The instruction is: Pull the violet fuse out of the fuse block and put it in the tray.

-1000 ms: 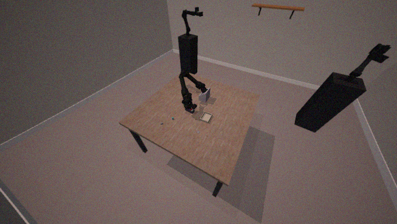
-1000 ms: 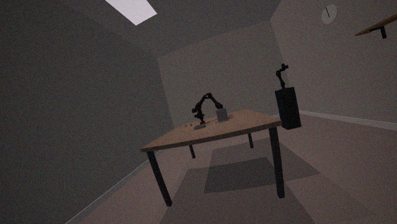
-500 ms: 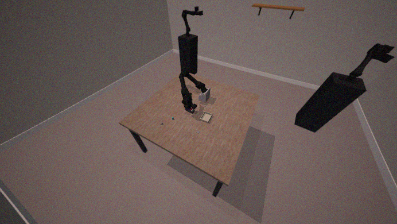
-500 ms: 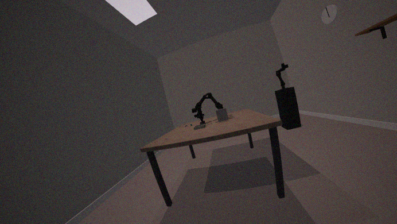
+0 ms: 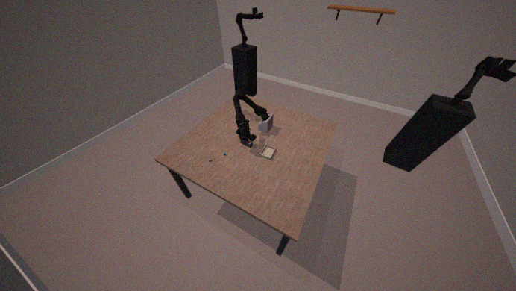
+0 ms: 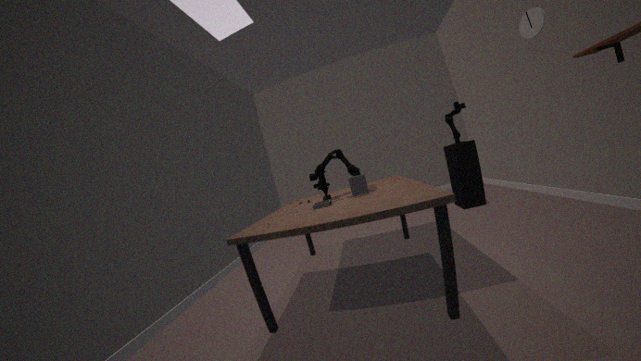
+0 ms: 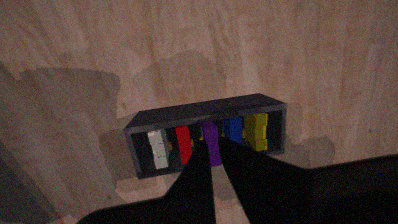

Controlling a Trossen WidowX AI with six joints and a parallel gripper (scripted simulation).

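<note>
My gripper tip is 20 mm past the grey tray, 230 mm to the right of it and 40 mm above it. From my gripper tip the other things lie so: violet fuse: 10 mm below.
</note>
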